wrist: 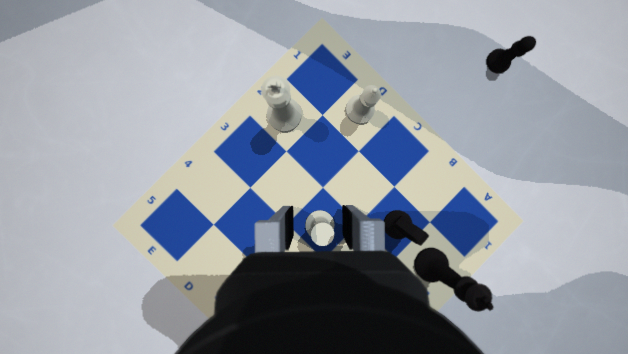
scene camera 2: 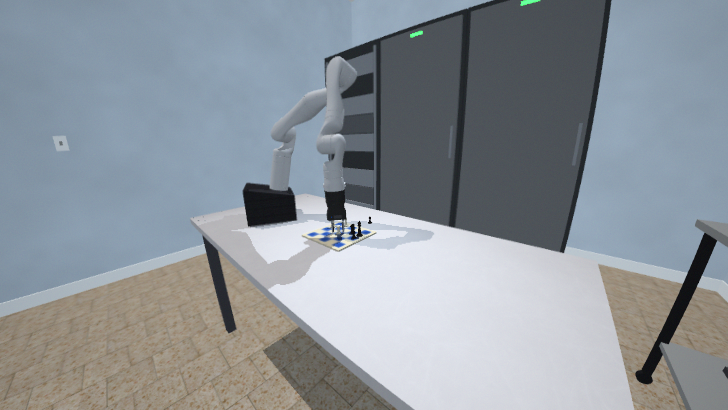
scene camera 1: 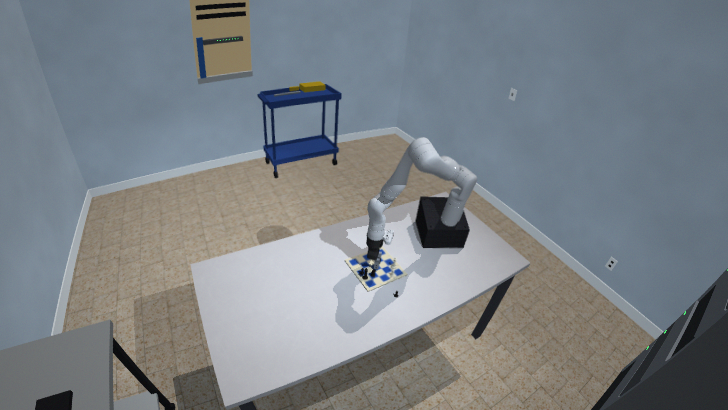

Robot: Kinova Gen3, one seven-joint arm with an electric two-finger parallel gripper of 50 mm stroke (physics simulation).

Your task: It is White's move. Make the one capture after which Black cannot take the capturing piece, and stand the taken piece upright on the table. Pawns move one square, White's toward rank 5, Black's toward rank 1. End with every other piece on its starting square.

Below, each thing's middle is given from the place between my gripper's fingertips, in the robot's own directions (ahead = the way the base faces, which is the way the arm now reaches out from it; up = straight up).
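Black knight (wrist: 398,224): 4 cm ahead of my hand, 4 cm to the left of it, 1 cm above it. Black king (wrist: 432,265): 8 cm ahead of my hand, 4 cm to the left of it, 2 cm above it. Relative to the chessboard (scene camera 2: 324,236), my hand is 1 cm short of it and 1 cm above it. Going by their middles, of the things named here the chessboard is the nearest to my hand.
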